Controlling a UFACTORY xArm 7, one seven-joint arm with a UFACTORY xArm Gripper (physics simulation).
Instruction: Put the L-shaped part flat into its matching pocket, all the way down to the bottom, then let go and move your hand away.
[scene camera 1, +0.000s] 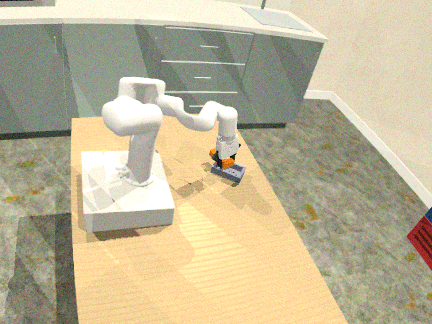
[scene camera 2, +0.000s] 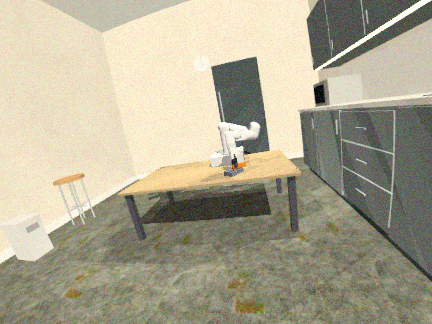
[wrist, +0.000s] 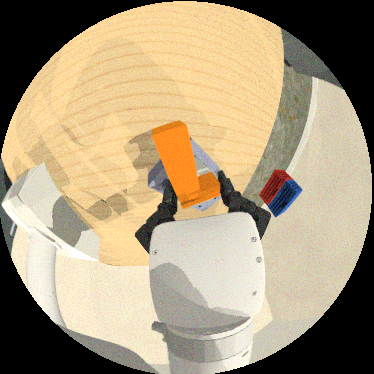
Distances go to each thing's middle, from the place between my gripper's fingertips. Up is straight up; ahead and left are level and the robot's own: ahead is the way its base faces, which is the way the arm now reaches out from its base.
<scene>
Right now my hand is 10 mm past the orange L-shaped part (wrist: 172, 141), 30 mm to the right of it and 10 mm below it. Also, from my hand: grey pocket block (wrist: 203, 163) (10 mm ahead, 20 mm to the right, 30 mm below).
</scene>
